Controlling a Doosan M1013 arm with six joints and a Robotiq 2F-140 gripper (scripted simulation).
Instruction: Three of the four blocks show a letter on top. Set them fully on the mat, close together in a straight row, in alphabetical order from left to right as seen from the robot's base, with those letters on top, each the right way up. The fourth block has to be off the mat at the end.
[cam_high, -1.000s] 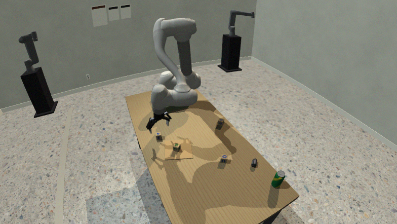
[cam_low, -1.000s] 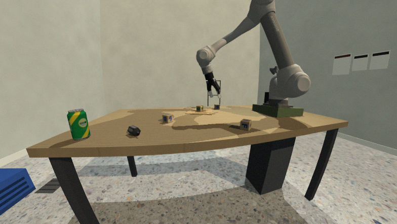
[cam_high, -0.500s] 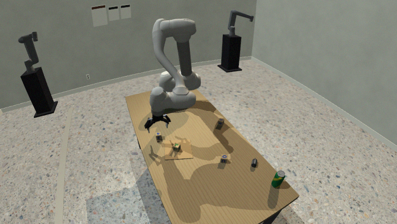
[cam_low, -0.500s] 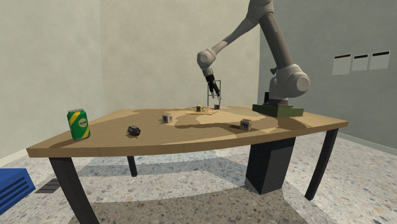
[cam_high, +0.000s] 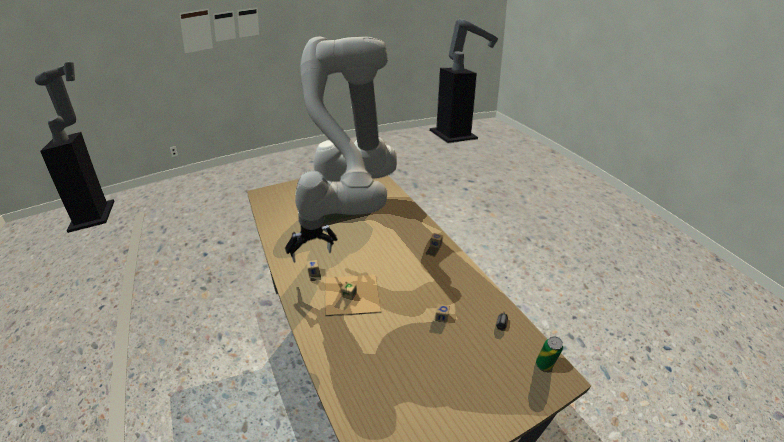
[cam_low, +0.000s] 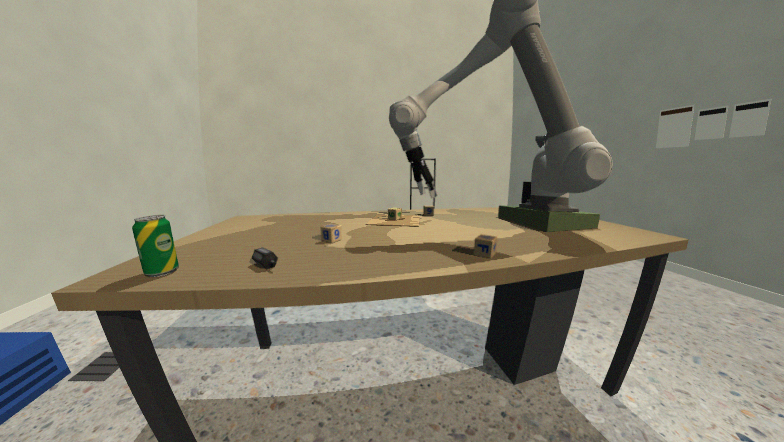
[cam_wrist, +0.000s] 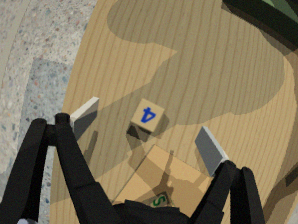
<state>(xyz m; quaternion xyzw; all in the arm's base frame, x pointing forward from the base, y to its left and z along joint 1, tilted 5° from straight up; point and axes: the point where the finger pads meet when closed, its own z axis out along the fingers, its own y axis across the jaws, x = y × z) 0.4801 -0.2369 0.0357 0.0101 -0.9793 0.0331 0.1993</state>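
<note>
Right now the D block is 54 cm to the left of my hand, 8 cm below it and 2 cm ahead of it. The rest, counted from my hand: blue-lettered block 41 cm ahead, 35 cm to the left, 8 cm below; then tan mat 17 cm ahead, 10 cm to the left, 10 cm below; then black object 54 cm to the left, 53 cm ahead, 8 cm below.
</note>
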